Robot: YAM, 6 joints.
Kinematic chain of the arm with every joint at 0, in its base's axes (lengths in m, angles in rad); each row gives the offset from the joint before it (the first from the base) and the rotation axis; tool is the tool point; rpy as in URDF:
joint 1: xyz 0 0 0.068 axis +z
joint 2: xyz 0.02 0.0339 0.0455 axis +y
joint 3: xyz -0.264 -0.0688 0 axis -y
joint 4: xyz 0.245 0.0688 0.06 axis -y
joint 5: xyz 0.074 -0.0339 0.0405 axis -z
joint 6: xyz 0.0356 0 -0.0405 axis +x
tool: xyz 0 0 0 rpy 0 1.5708 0
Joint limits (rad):
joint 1: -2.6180..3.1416
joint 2: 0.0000..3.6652
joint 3: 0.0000..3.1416
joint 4: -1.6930..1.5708
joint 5: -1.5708..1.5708
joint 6: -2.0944..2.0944
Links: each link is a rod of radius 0.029 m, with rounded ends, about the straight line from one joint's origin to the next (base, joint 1, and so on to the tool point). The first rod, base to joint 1, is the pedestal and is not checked.
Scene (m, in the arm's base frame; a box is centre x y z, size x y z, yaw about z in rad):
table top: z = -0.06
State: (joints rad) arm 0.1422 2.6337 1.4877 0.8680 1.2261 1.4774
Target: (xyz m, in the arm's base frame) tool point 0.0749 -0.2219 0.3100
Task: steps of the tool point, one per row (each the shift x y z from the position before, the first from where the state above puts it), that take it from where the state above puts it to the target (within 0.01 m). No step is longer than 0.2 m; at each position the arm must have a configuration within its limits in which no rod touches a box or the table.
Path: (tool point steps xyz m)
1: -0.0295 -0.1188 0.0911
2: -0.0743 -0.0956 0.0779
3: -0.1026 -0.0570 0.0607
4: -0.1100 -0.0128 0.0407
5: -0.0976 0.0262 0.0198

